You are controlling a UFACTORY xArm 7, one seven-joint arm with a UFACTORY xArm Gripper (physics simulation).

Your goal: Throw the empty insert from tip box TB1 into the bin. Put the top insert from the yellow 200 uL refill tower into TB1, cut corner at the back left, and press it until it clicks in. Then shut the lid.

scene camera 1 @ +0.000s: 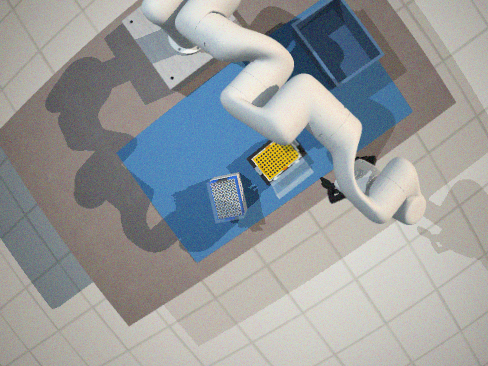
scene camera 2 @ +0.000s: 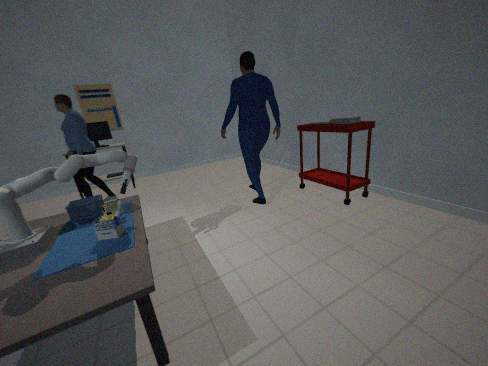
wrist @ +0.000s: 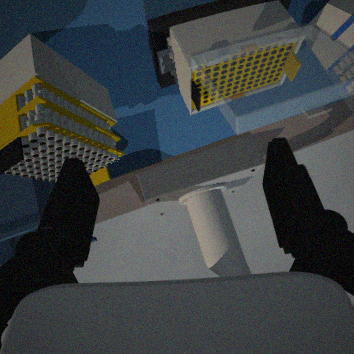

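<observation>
TB1 (scene camera 1: 265, 176) (wrist: 225, 32) stands with its lid (scene camera 1: 293, 179) (wrist: 280, 106) open toward the table's near edge. Its yellow insert (scene camera 1: 276, 161) (wrist: 240, 75) shows empty holes. The yellow refill tower (wrist: 67, 117) is at the left of the wrist view, with several yellow layers and tips in the top one; the arm hides it in scene camera 1. The blue bin (scene camera 1: 362, 68) (scene camera 2: 84, 210) is open-topped, at the mat's far right. My gripper (scene camera 1: 343, 170) (scene camera 2: 128, 188) (wrist: 175, 169) is open and empty, raised near the table's front edge, apart from TB1 and the tower.
A blue-layered refill tower (scene camera 1: 227, 198) (scene camera 2: 109, 231) stands left of TB1 on the blue mat (scene camera 1: 170, 135). The arm (scene camera 1: 330, 120) passes over the mat. Beyond the table are a red cart (scene camera 2: 345, 128), a person in dark blue (scene camera 2: 254, 110) and a person in light blue (scene camera 2: 77, 132).
</observation>
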